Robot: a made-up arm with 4 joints.
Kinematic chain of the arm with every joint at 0, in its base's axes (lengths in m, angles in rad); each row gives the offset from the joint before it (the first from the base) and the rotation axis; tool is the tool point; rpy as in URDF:
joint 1: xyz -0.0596 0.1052 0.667 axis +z
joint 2: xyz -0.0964 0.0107 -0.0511 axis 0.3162 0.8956 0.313
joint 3: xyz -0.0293 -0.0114 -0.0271 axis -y
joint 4: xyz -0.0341 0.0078 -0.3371 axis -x
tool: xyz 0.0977 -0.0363 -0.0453 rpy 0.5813 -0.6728 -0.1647
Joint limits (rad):
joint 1: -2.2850..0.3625
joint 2: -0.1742..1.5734
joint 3: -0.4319..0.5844
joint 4: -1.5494..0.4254
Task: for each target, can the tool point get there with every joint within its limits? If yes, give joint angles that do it. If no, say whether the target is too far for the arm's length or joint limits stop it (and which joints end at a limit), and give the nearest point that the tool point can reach.
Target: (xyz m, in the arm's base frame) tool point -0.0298 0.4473 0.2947
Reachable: yes | joints -1.4547 0.9977 0.2007 0.0318
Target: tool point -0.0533 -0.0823 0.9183
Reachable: no: joint limits stop it (at a limit: joint 1, joint 2, joint 3, joint 4) | nearest point -0.4831 -0.1559 0.6446 | short by 0.515 m
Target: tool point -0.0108 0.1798 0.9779
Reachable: no: joint limits stop it (at a limit: joint 2, joint 3, joint 4) | nearest point 0.2153 0.5254 0.7048 | short by 0.495 m
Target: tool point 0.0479 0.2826 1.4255
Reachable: no: too far | nearest point 0.2006 0.5346 0.7048 | short by 0.779 m
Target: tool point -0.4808 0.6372 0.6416
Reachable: no: too far | nearest point -0.3882 0.5203 0.6333 | short by 0.149 m
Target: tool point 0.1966 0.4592 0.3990
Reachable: yes | joints -1.8474 1.4156 0.3807 -1.0682
